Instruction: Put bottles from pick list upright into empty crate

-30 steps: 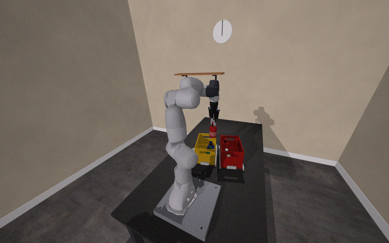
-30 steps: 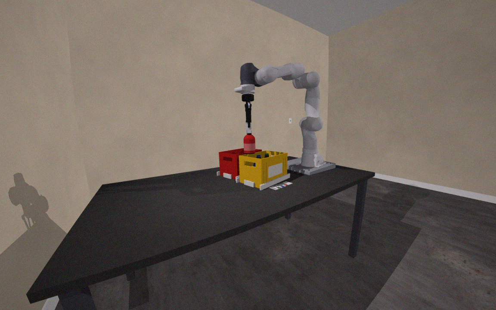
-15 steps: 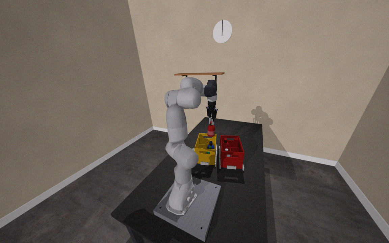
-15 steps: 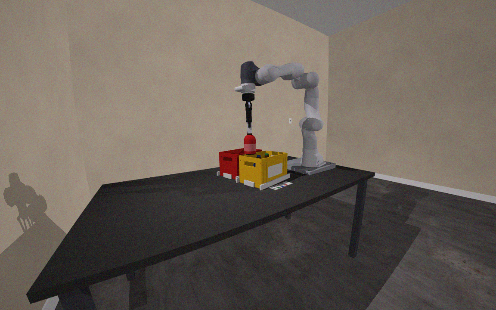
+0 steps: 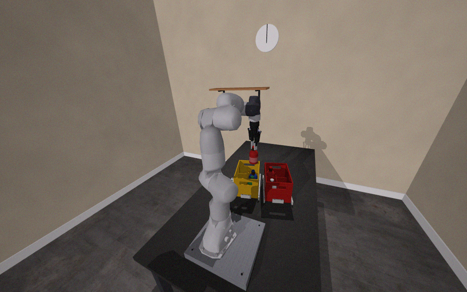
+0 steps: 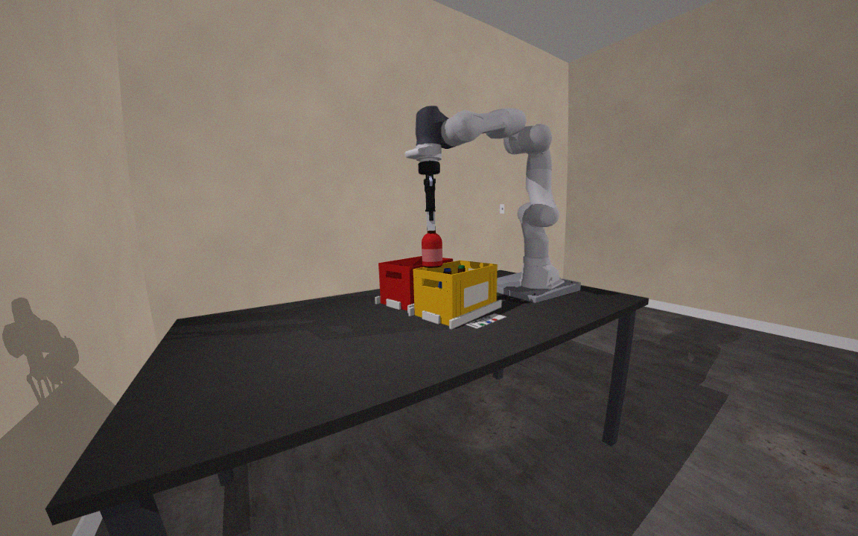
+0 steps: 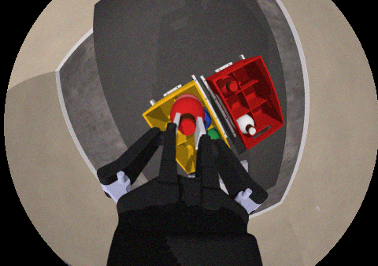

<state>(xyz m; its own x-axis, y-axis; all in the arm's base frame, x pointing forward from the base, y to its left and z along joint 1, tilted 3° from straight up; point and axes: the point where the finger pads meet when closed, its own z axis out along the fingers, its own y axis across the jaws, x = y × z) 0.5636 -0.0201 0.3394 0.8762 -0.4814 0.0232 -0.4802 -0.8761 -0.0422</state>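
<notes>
The blue-labelled bottle is 9 cm behind my hand, 2 cm to the right of it and 26 cm below it. Round my hand: green-labelled bottle 17 cm behind, 4 cm to the right, 26 cm below; then red crate 6 cm behind, 21 cm to the right, 26 cm below; then yellow crate 10 cm behind, 2 cm to the left, 26 cm below.
</notes>
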